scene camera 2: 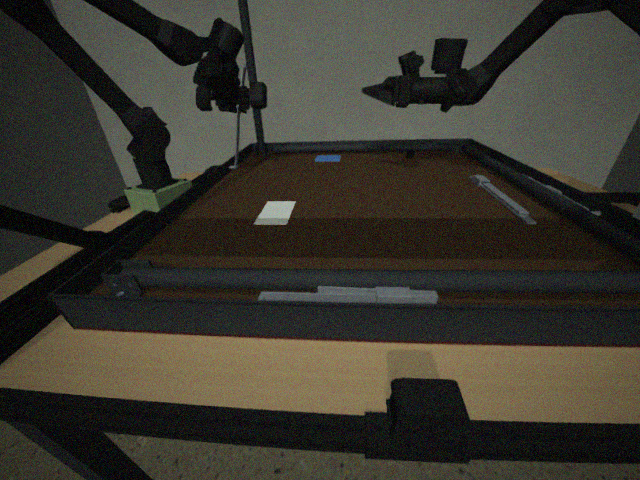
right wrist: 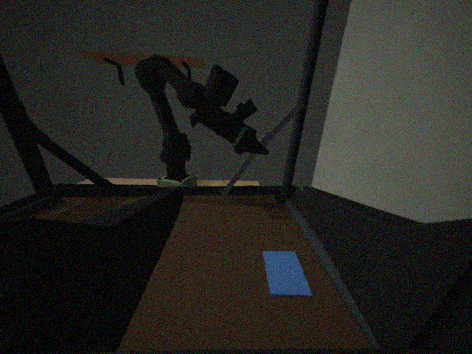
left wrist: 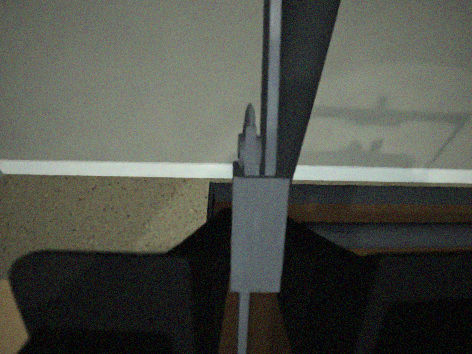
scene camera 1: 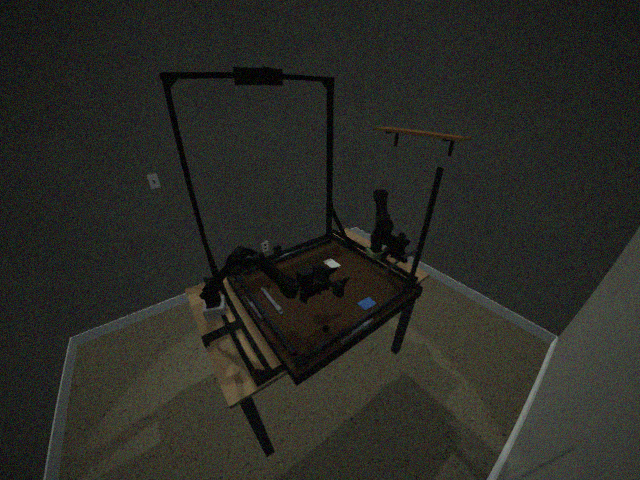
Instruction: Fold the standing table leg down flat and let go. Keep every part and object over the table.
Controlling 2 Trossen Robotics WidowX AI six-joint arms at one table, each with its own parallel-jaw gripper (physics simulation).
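Places are measured from the left arm's base along level axes (x ahead, y left, z up), in centimetres.
Pixels of known places: left gripper, between the fingertips: (scene camera 2: 243, 112) (right wrist: 267, 152) (scene camera 1: 406, 262); right gripper, between the fingertips: (scene camera 2: 362, 90) (right wrist: 242, 193) (scene camera 1: 342, 272); left arm's base, origin of its link: (scene camera 2: 158, 184) (right wrist: 177, 176) (scene camera 1: 376, 249); right arm's base, origin of its link: (scene camera 1: 213, 302).
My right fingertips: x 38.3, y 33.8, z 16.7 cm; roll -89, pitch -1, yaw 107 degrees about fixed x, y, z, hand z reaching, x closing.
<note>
Ahead of a thing's pixels: the offset from my right fingertips to its top centre. "pt": to the spot under its first point. Level surfaces: height alone.
The dark table leg (scene camera 1: 428, 222) (scene camera 2: 247, 46) (left wrist: 306, 75) (right wrist: 301, 100) stands up from a corner of the overturned brown table {dz -19.4 cm} (scene camera 1: 302, 330) (scene camera 2: 392, 191). A thin grey brace (scene camera 2: 237, 139) (left wrist: 257, 235) (right wrist: 245, 167) slants from the table's side edge up to the leg. My left gripper (scene camera 2: 239, 100) (left wrist: 247, 218) (right wrist: 267, 152) is shut on this brace, beside the leg; its fingers are dark and hard to make out in scene camera 1. My right gripper (scene camera 1: 340, 286) (scene camera 2: 364, 90) is open and empty, above the table's middle, well apart from the leg.
Folded legs {pt dx +13.1, dy -49.5, dz -17.8 cm} (scene camera 2: 361, 279) lie along other edges, with a grey brace {pt dx +12.6, dy -51.7, dz -18.6 cm} (scene camera 2: 351, 296) beside one. Another grey bar {dx +32.0, dy -13.2, dz -17.6 cm} (scene camera 1: 271, 300) (scene camera 2: 502, 198) lies inside the table. A white sheet {pt dx -7.2, dy -32.1, dz -19.6 cm} (scene camera 1: 331, 264) (scene camera 2: 275, 212) and a blue sheet {dx -11.4, dy +4.9, dz -17.9 cm} (scene camera 1: 366, 303) (scene camera 2: 327, 158) (right wrist: 287, 273) lie flat. A tall black frame (scene camera 1: 329, 155) rises behind.
</note>
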